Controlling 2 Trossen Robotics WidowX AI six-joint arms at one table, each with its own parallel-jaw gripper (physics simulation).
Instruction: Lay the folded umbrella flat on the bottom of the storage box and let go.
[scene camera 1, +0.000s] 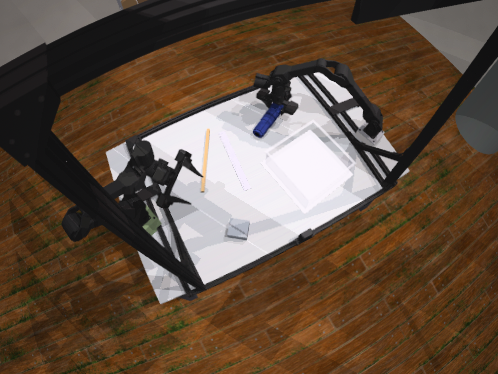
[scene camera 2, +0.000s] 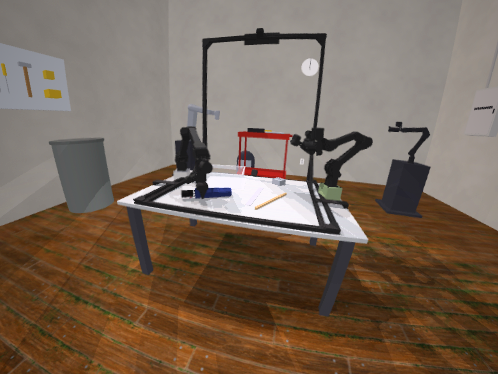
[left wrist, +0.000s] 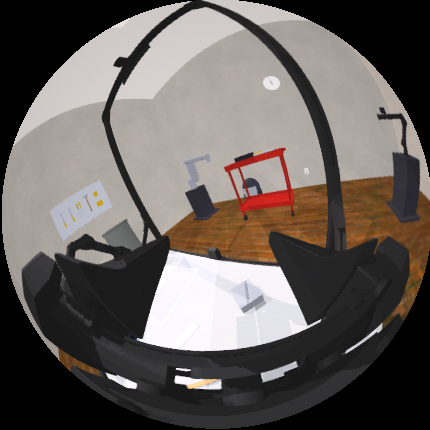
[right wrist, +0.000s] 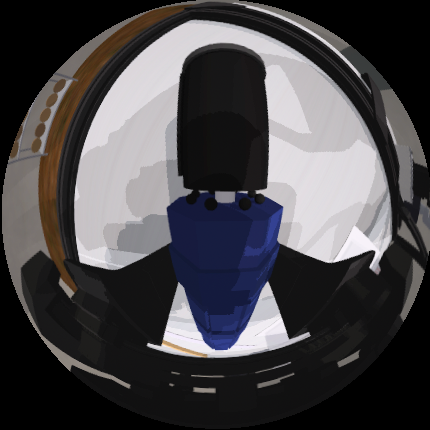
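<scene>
The folded umbrella (scene camera 1: 265, 122) (scene camera 2: 217, 192) (right wrist: 224, 256) is dark blue with a black handle (scene camera 1: 290, 107) (right wrist: 222, 120). It lies level, low over the white table (scene camera 1: 218, 256), up and to the left of the storage box. My right gripper (scene camera 1: 277, 108) (scene camera 2: 201, 192) (right wrist: 221, 241) is shut on the umbrella near its handle end. The storage box (scene camera 1: 290, 139) is clear-walled with a white bottom and stands empty at the right of the table. My left gripper (scene camera 1: 195, 188) (scene camera 2: 295, 140) (left wrist: 219, 239) is open and empty, high over the far side of the table.
A wooden stick (scene camera 1: 205, 159) (scene camera 2: 270, 200) and a white strip (scene camera 1: 234, 161) (scene camera 2: 255, 194) lie mid-table. A small grey block (scene camera 1: 238, 228) (scene camera 2: 279, 181) (left wrist: 250, 299) lies near the front edge. A black frame (scene camera 1: 270, 256) rims the table.
</scene>
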